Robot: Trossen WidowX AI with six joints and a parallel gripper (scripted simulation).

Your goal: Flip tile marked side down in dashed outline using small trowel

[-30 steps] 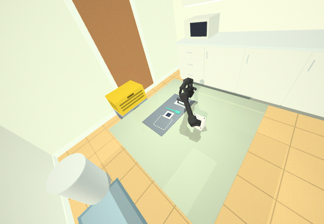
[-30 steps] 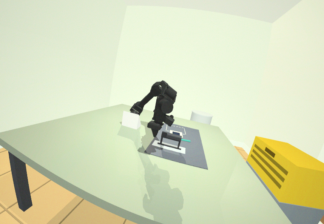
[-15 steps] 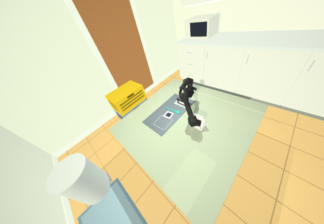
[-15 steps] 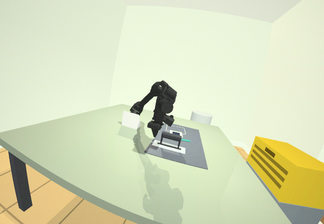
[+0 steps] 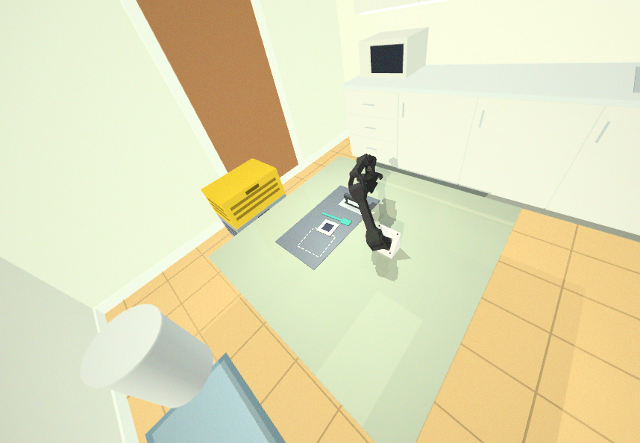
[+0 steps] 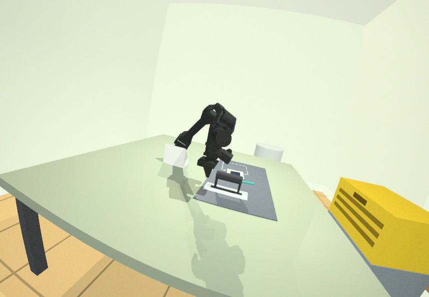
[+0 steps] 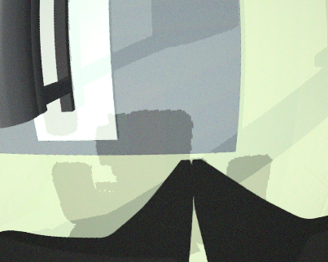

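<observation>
My gripper tip is now 22 cm to the right of the teal trowel, 11 cm short of it and 8 cm above it. Round my gripper tip: white tile 31 cm to the left, 14 cm ahead, 8 cm below; grey mat 26 cm to the left, 16 cm ahead, 10 cm below.
</observation>
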